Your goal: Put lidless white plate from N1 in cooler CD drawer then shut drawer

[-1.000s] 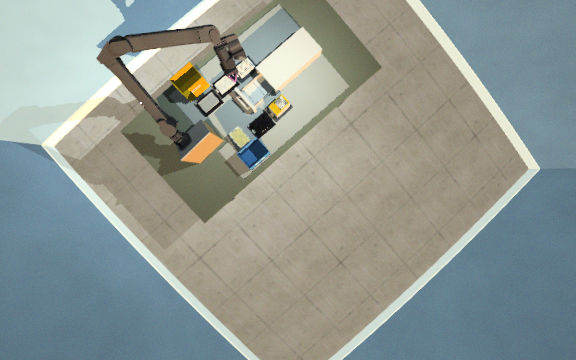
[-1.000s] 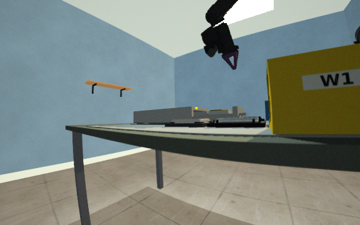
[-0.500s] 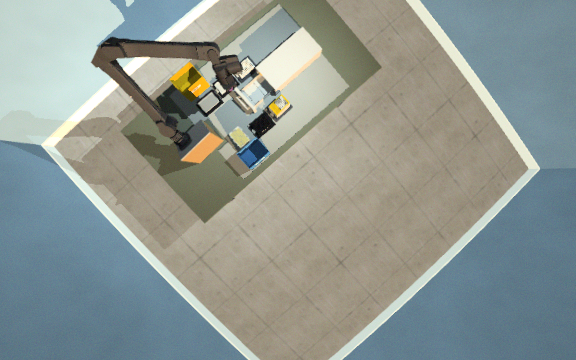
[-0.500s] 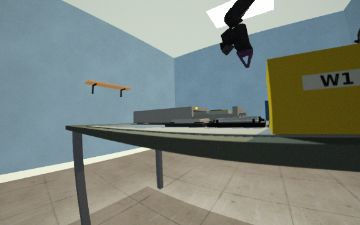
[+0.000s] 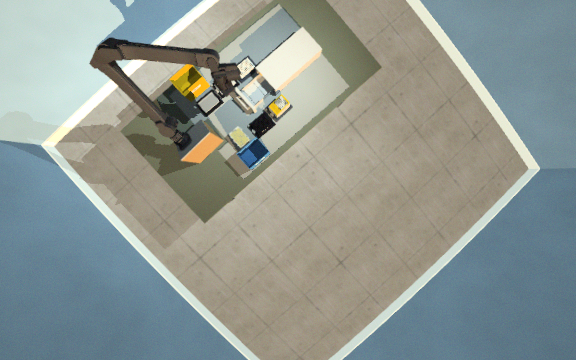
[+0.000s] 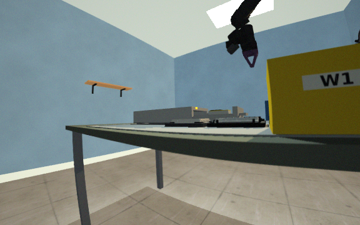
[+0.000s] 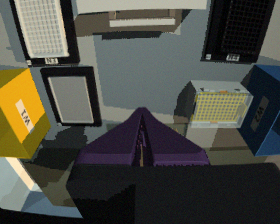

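Now: the white plate 23 cm ahead of my hand, 18 cm to the left of it and 24 cm below it. The rest, counted from my hand: black box (4 cm ahead, 20 cm to the right, 24 cm below); then cooler drawer (20 cm ahead, 23 cm below); then yellow tip box (21 cm ahead, 20 cm to the right, 20 cm below).
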